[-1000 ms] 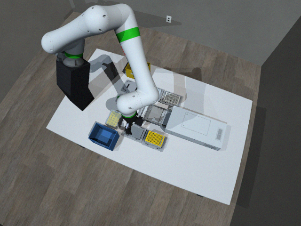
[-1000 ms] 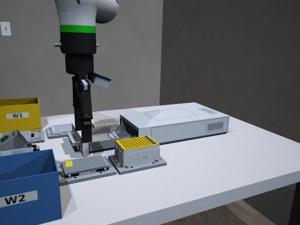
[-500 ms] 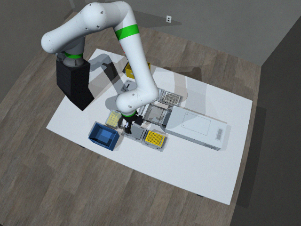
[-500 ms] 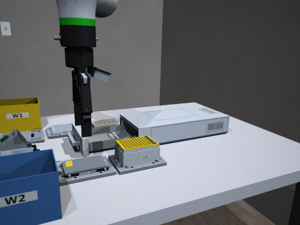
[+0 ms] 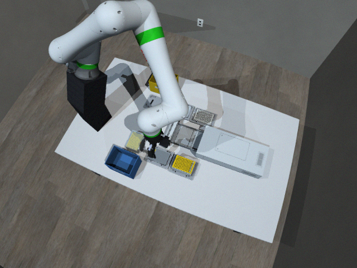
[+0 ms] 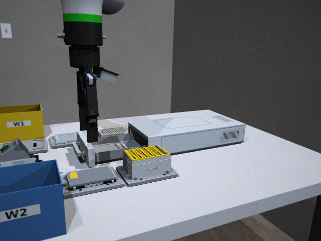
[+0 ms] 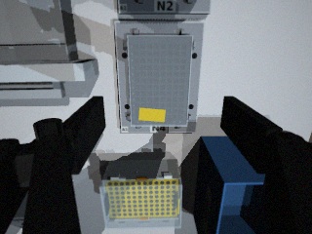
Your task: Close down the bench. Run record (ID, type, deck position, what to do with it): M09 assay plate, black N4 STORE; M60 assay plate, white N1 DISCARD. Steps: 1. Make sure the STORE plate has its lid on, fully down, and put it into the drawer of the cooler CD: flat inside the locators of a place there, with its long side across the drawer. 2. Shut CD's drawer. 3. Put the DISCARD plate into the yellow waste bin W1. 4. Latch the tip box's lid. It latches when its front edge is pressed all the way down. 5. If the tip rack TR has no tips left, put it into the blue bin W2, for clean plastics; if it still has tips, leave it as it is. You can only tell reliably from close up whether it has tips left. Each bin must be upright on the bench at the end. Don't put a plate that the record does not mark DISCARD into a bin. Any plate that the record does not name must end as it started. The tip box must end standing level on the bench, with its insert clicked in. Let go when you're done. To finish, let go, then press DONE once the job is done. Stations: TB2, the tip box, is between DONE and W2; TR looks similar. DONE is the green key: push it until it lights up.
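The black plate lies 15 cm below my hand. Round my hand: yellow insert (18 cm behind, 12 cm below, 4 cm to the left); then blue bin W2 (19 cm behind, 13 cm below, 12 cm to the right); then yellow-topped tip rack TR (16 cm ahead, 11 cm below, 3 cm to the right).
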